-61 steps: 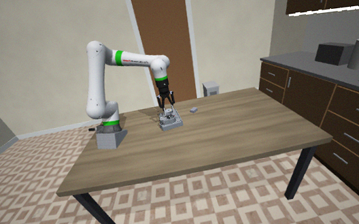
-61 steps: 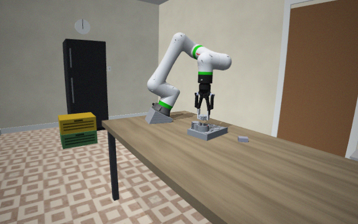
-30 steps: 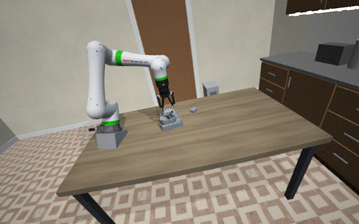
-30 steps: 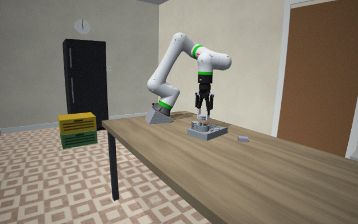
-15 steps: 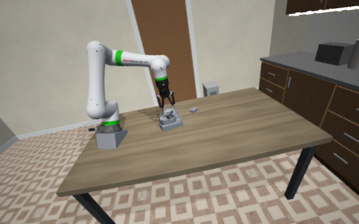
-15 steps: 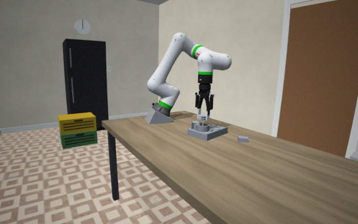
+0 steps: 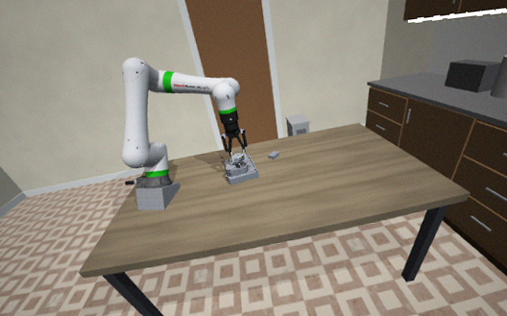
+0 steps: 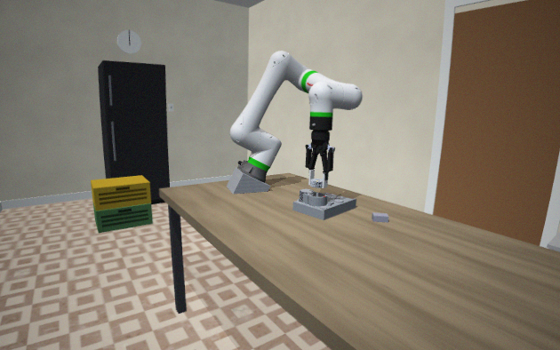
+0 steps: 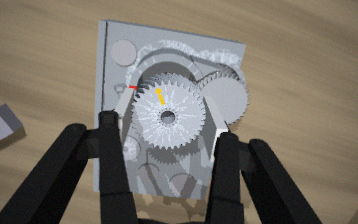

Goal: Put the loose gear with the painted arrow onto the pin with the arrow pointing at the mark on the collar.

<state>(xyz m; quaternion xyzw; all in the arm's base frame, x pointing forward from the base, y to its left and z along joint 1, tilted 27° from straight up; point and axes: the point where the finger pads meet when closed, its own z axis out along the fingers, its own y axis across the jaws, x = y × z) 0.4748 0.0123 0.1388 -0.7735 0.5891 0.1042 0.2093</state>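
My hand is 5 cm short of the thin pin-like post, 4 cm to the right of it and 10 cm above it. From my hand the other things lie so: grey gear 2 cm below; small grey block 21 cm ahead, 17 cm to the left, 13 cm below.
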